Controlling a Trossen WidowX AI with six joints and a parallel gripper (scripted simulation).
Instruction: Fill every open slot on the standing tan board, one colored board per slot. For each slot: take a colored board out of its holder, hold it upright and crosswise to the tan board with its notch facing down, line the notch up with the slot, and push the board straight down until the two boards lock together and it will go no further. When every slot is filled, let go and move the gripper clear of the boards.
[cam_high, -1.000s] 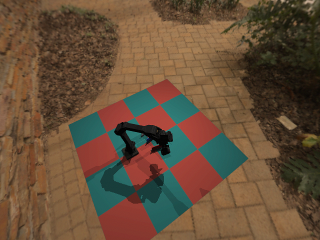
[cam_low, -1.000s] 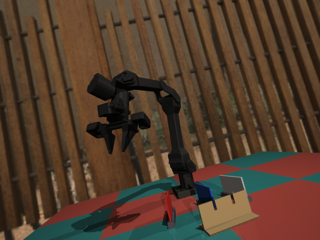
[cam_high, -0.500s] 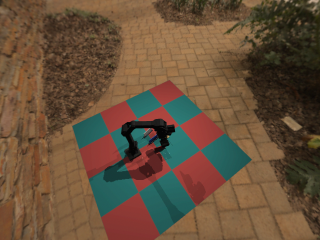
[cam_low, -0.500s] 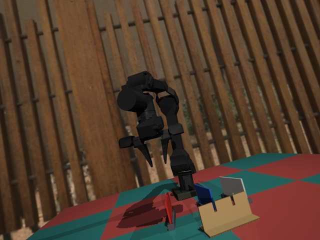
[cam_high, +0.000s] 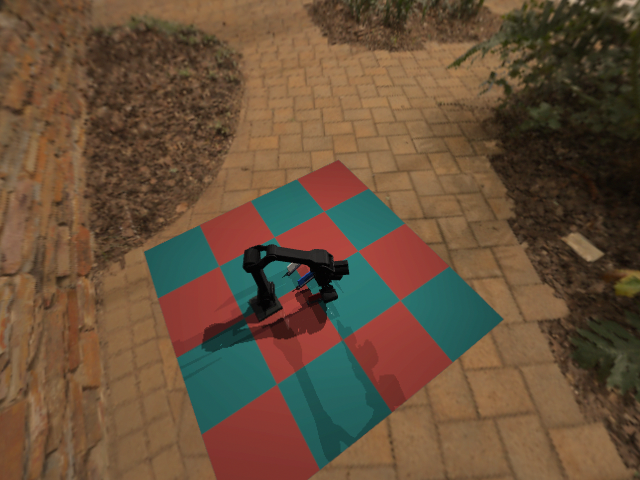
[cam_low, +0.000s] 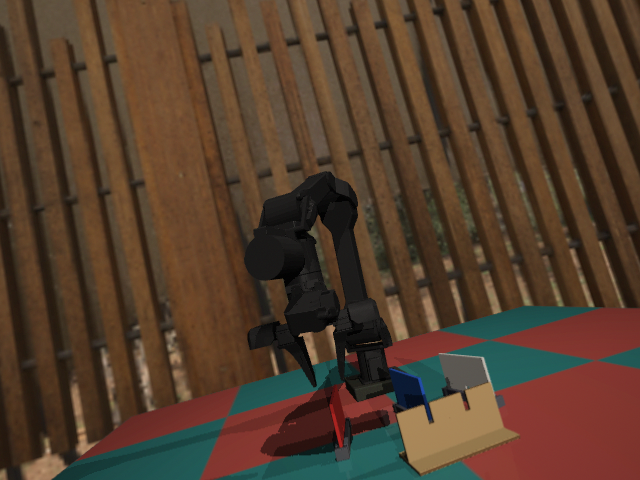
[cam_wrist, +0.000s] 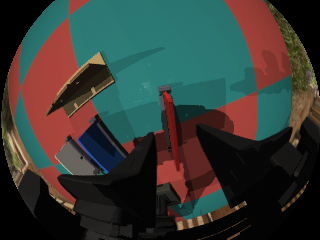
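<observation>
Now: gripper tip 6 cm above the red board and 3 cm past it. From my gripper tip the other things lie so: blue board: 11 cm to the left, 6 cm below, 3 cm behind; then tan board: 13 cm to the left, 8 cm ahead, 7 cm below; then grey board: 21 cm to the left, 6 cm below, 5 cm behind.
</observation>
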